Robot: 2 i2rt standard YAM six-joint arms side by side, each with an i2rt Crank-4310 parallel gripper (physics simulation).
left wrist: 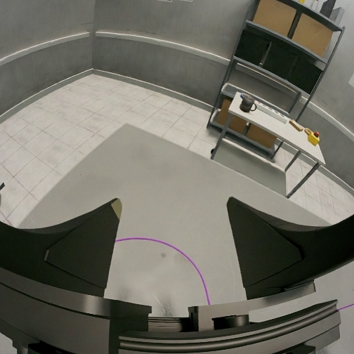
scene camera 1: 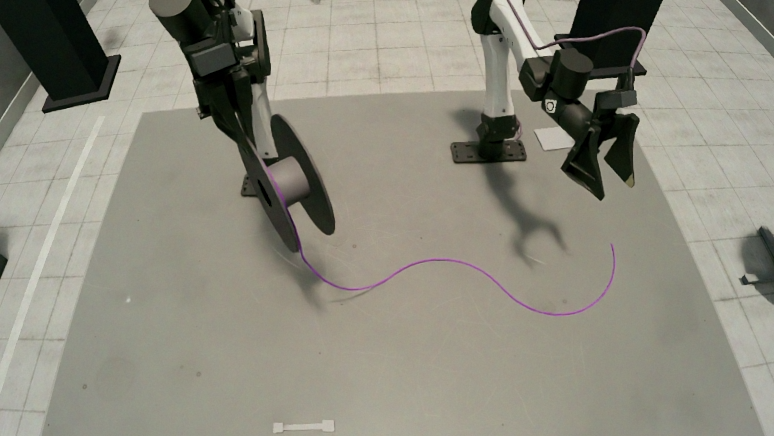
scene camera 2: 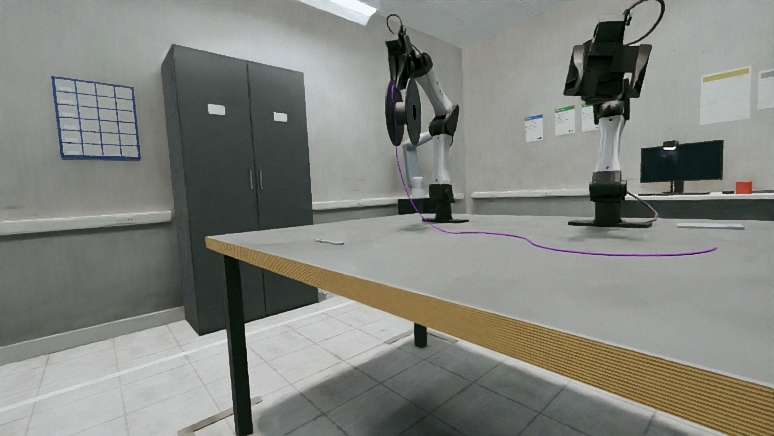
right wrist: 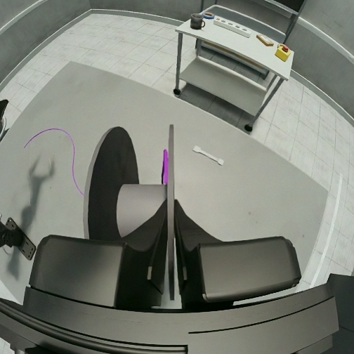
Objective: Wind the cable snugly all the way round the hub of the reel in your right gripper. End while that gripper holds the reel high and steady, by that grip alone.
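Where they show: left gripper, fingertip midpoint: (scene camera 1: 618, 192) (scene camera 2: 607, 83); right gripper, fingertip midpoint: (scene camera 1: 255, 159) (scene camera 2: 395, 90); left arm's base, link origin: (scene camera 1: 488, 152) (scene camera 2: 607, 225); right arm's base, link origin: (scene camera 2: 444, 221).
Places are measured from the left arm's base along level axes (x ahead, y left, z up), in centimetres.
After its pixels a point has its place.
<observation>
The black reel with a grey hub (scene camera 1: 292, 181) @[x 39.5, y -42.6, z 39.6 cm] (scene camera 2: 400, 111) @[x 41.0, y -43.1, z 37.0 cm] (right wrist: 143, 207) hangs high, its two flanges upright. My right gripper (scene camera 1: 238, 127) (scene camera 2: 394, 80) @[x 39.3, y -46.8, z 44.6 cm] (right wrist: 170, 202) is shut on the rim of one flange. The purple cable (scene camera 1: 438, 259) @[x 31.6, y -17.5, z 0.3 cm] (scene camera 2: 595, 254) @[x 47.1, y 11.0, z 0.1 cm] (left wrist: 140, 238) (right wrist: 73, 155) runs down along the inner side of that gripped flange, past the hub, then lies in waves on the table; its free end curls at the right in scene camera 1. No full turn shows round the hub; its far side is hidden. My left gripper (scene camera 1: 616, 191) @[x 38.4, y 10.4, z 31.4 cm] (left wrist: 173, 200) is open and empty, above the table near the free end.
On the grey table (scene camera 1: 406, 368) @[x 55.8, y -26.6, z 0.0 cm] (scene camera 2: 622, 303) @[x 72.5, y 21.1, z 0.0 cm] (left wrist: 165, 150) (right wrist: 270, 210) lie a small white bar (scene camera 1: 303, 426) @[x 66.4, y -46.9, z 0.5 cm] (scene camera 2: 329, 241) @[x 66.7, y -46.0, z 0.5 cm] (right wrist: 208, 155) and a white plate (scene camera 1: 552, 139) @[x -3.7, y 19.2, z 0.6 cm] (scene camera 2: 710, 226) @[x -0.9, y 21.8, z 0.6 cm]. The left arm's base (scene camera 1: 488, 152) @[x 2.9, y -1.1, z 3.4 cm] stands at the back. A trolley (left wrist: 260, 119) (right wrist: 235, 42) stands beyond the table.
</observation>
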